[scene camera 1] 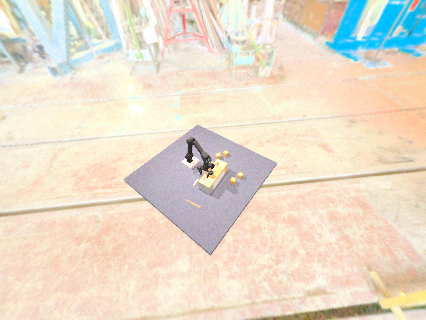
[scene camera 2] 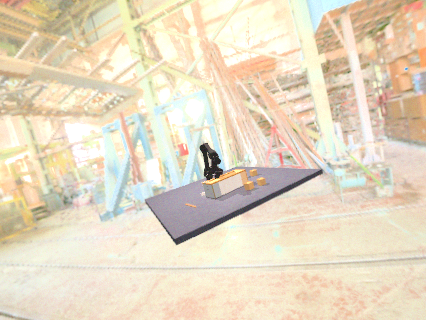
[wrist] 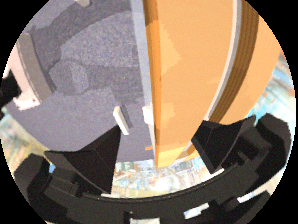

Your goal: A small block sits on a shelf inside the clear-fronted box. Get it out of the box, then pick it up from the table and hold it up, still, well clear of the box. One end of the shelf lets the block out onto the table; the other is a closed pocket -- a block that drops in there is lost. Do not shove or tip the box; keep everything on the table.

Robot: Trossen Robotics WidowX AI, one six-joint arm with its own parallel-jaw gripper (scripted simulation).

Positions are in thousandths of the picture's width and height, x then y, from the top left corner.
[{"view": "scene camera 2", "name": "clear-fronted box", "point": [504, 589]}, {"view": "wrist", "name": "my gripper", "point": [505, 551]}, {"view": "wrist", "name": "clear-fronted box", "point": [653, 301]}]
